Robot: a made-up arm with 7 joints.
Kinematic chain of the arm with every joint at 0, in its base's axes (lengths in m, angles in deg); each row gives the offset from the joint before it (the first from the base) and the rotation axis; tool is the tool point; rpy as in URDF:
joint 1: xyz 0 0 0.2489 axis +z
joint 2: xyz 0 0 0 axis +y
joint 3: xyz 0 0 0.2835 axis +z
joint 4: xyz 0.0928 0 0 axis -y
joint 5: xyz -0.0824 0 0.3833 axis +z
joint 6: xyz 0 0 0 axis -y
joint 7: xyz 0.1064 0 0 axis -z
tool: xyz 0 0 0 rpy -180 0 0
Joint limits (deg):
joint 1: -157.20..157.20
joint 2: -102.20..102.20
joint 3: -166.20..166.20
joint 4: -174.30..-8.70
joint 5: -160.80..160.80
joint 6: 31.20..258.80
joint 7: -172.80..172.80
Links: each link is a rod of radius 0.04 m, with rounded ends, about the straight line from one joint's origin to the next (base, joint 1, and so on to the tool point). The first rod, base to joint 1, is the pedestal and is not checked.
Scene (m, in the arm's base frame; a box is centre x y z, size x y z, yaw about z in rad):
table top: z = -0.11
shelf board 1: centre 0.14 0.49 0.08 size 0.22 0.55 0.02 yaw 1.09
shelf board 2: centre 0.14 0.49 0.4 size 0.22 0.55 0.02 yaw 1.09
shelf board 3: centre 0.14 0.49 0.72 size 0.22 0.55 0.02 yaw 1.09
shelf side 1: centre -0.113 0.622 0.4 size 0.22 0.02 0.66 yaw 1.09
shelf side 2: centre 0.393 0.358 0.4 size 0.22 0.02 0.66 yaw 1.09
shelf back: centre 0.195 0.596 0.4 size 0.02 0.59 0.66 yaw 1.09
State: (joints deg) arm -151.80 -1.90 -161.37 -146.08 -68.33 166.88 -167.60
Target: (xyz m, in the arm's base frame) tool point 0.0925 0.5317 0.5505
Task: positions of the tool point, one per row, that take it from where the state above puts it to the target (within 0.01 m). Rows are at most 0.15 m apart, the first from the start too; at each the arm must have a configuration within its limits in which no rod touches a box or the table.
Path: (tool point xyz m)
1: 0.1932 0.3206 0.2472
2: 0.1663 0.2687 0.2474
3: 0.1369 0.2180 0.2494
4: 0.1191 0.2747 0.3348
5: 0.0588 0.3055 0.4405
6: -0.0349 0.2875 0.5505
7: -0.0137 0.3542 0.5613
8: 0.0139 0.4189 0.5642
9: 0.0488 0.4788 0.5603
10: 0.0925 0.5317 0.5505

